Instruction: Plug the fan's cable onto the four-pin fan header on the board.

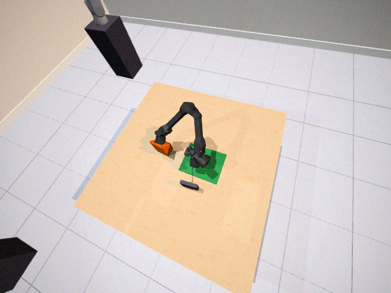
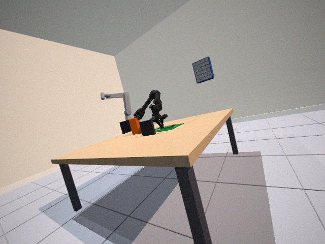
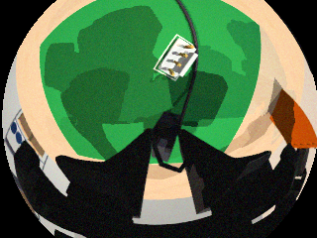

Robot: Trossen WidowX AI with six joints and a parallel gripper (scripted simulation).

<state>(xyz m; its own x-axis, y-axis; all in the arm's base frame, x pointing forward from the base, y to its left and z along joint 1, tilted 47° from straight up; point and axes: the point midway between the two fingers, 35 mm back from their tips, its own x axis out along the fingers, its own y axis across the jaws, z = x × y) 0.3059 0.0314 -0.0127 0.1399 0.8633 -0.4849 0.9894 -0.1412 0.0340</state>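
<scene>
Now: the green board 4 cm below my gripper tip, 3 cm ahead of it and 2 cm to the right of it. Also, from my gripper tip: four-pin fan header: 6 cm to the right, 2 cm below, 1 cm behind; then black fan: 22 cm to the right, 4 cm above, 2 cm ahead; then black fan plug: 1 cm to the left.
</scene>
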